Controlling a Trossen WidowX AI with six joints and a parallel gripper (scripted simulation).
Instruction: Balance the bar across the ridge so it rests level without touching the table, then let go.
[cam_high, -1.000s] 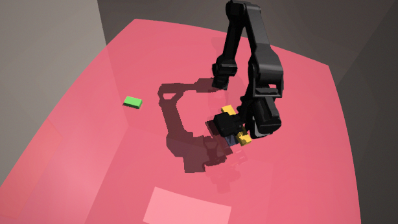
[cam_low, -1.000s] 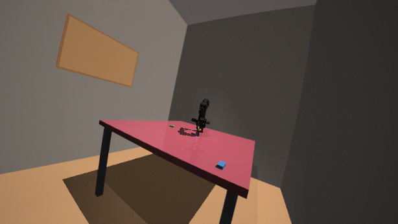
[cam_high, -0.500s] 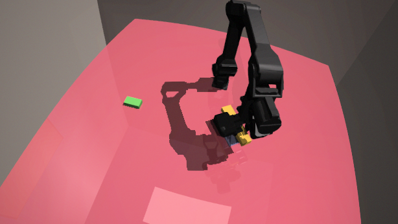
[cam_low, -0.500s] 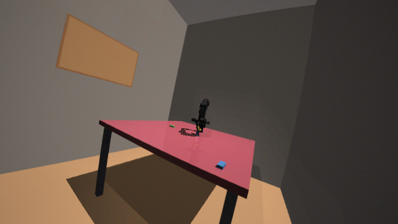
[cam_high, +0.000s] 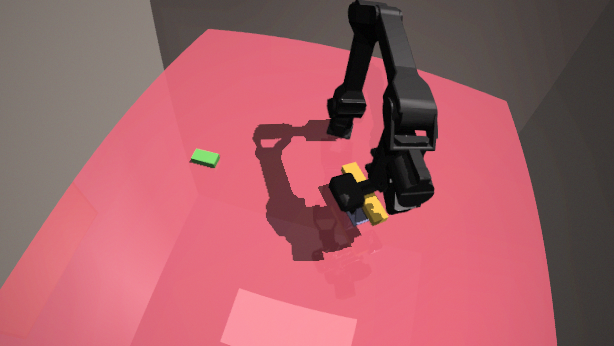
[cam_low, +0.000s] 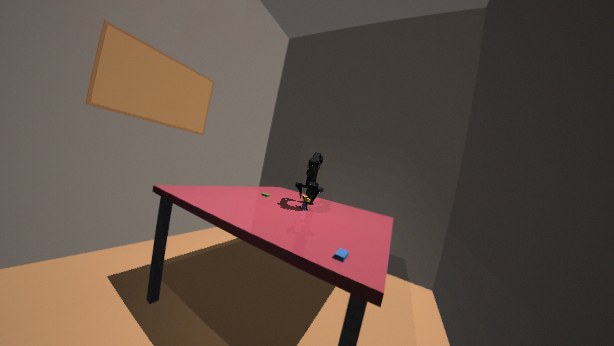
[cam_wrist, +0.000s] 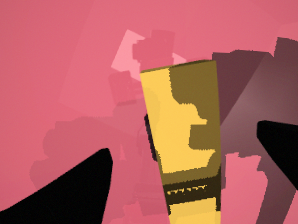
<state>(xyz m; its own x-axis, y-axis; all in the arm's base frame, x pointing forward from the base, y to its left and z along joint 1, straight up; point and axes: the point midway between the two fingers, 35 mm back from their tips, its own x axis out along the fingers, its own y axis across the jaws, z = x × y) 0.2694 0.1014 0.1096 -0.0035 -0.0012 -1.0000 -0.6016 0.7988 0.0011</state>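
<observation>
Now: the bar 20 mm behind my gripper tip and 20 mm to the right of it. The rest, counted from my gripper tip: blue block 470 mm ahead, 400 mm to the left, 70 mm below; green block 60 mm behind, 400 mm to the right, 70 mm below.
</observation>
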